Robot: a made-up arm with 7 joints. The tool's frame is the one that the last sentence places.
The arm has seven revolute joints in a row. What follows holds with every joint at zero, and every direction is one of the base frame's. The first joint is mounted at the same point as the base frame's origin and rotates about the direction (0, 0.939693, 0.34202). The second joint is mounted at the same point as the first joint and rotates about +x. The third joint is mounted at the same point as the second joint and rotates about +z. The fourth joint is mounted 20.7 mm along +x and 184.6 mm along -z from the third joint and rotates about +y. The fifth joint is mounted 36.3 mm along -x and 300.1 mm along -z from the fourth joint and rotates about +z. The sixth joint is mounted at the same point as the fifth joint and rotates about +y. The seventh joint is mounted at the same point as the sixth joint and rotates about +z. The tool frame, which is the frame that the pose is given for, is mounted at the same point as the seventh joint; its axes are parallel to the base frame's.
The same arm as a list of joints. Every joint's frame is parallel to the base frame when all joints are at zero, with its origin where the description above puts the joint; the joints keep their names.
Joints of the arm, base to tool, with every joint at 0 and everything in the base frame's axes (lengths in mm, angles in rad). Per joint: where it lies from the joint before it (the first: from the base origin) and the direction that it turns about. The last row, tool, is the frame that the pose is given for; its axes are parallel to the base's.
joint 1: xyz 0 0 0 axis 0 0.9397 0.342
joint 2: xyz 0 0 0 axis +x
joint 3: xyz 0 0 0 axis +z
joint 4: xyz 20.7 0 -184.6 axis +y
joint 5: xyz -36.3 0 -300.1 axis +z
joint 6: xyz 0 0 0 axis +y
joint 7: xyz 0 0 0 axis +z
tool: xyz 0 0 0

